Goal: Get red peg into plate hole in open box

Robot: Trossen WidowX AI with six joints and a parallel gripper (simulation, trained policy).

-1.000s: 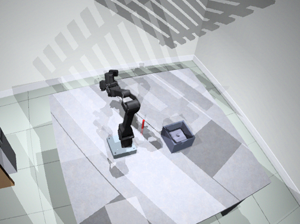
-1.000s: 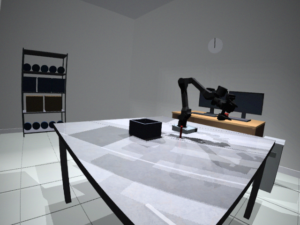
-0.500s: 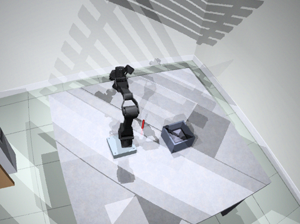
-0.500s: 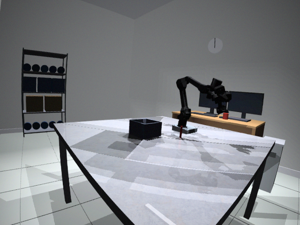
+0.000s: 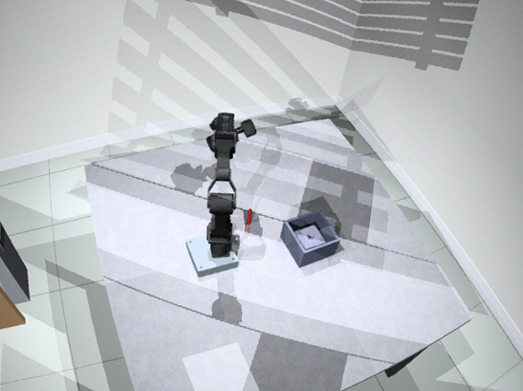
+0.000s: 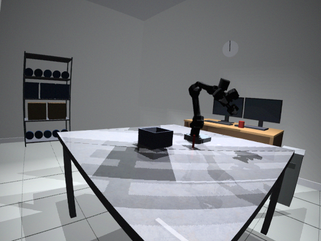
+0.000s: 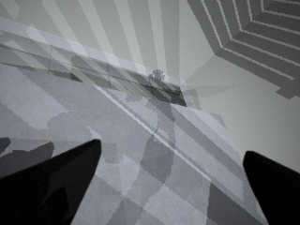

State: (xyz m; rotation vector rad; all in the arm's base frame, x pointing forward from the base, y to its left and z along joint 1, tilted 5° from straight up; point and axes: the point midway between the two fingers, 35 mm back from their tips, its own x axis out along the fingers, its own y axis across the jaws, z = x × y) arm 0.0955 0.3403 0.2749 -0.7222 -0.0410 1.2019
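Now: gripper tip 30 mm short of the red peg, 250 mm to the left of it and 230 mm above it. Round my gripper tip: box 240 mm ahead, 380 mm to the right, 240 mm below; plate 240 mm ahead, 380 mm to the right, 230 mm below.
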